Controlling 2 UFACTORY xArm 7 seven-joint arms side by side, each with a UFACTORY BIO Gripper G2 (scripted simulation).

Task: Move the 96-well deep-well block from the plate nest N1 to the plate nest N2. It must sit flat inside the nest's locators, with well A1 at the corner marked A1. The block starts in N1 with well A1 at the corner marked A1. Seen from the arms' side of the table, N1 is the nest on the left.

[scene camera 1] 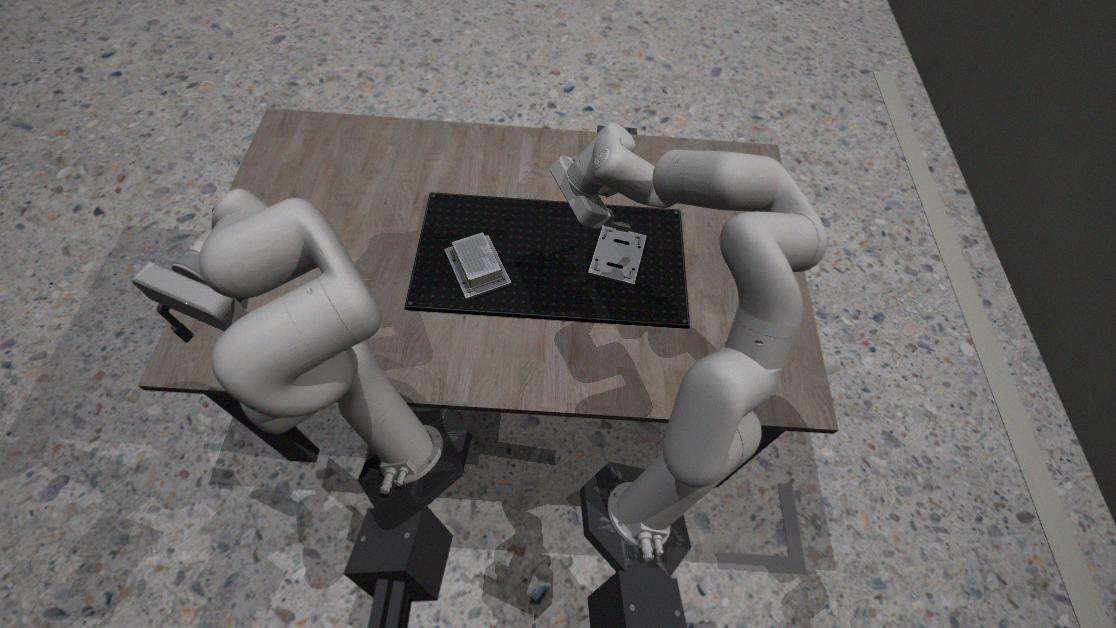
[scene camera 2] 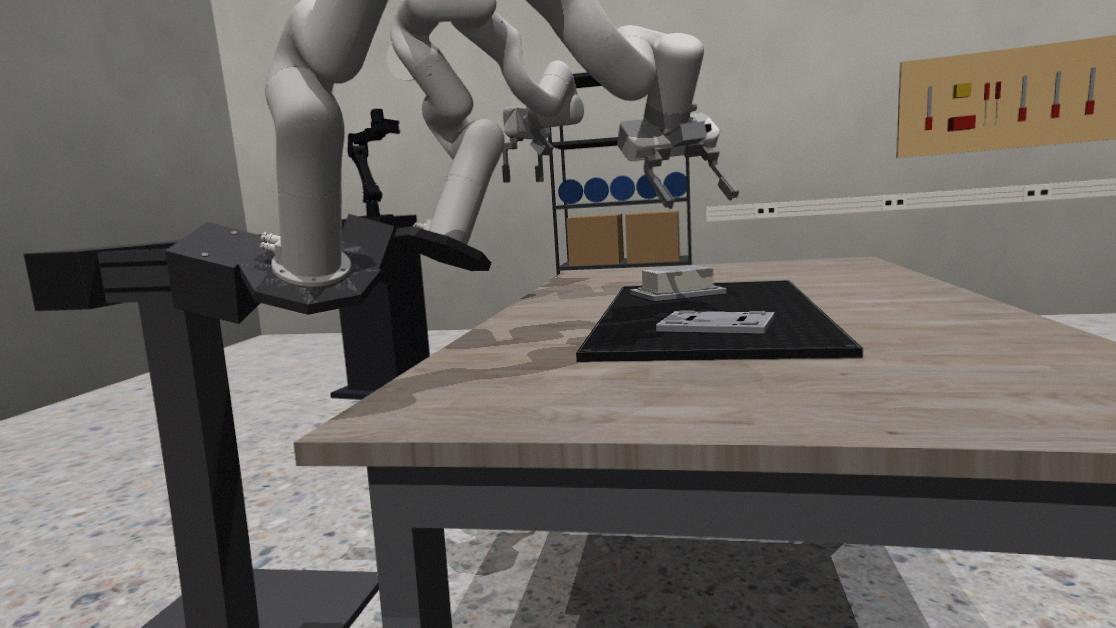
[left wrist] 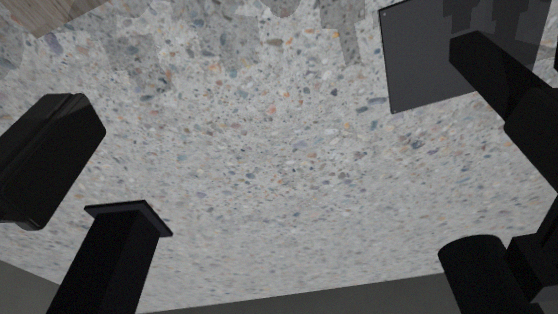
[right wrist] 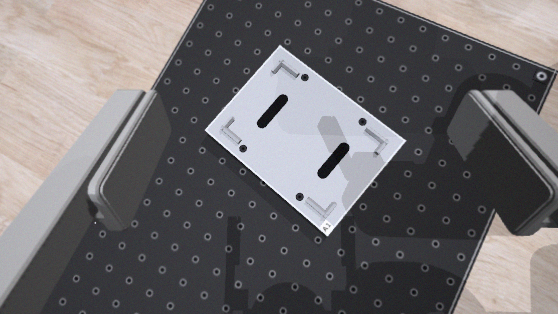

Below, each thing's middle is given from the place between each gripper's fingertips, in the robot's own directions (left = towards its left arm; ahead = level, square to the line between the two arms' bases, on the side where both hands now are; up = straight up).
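My right gripper is 100 mm past the pale deep-well block (scene camera 1: 476, 260), and it's 180 mm above the block and 300 mm to the right of it. As for nest N2 (scene camera 1: 607, 250), that's 210 mm below my right hand, 30 mm ahead of it and 40 mm to the right of it.
My left hand, meanwhile, is 29 cm to the left of the pale deep-well block, 47 cm short of it and 25 cm above it. From that same left hand, nest N2 is 61 cm ahead, 63 cm to the right and 28 cm below.
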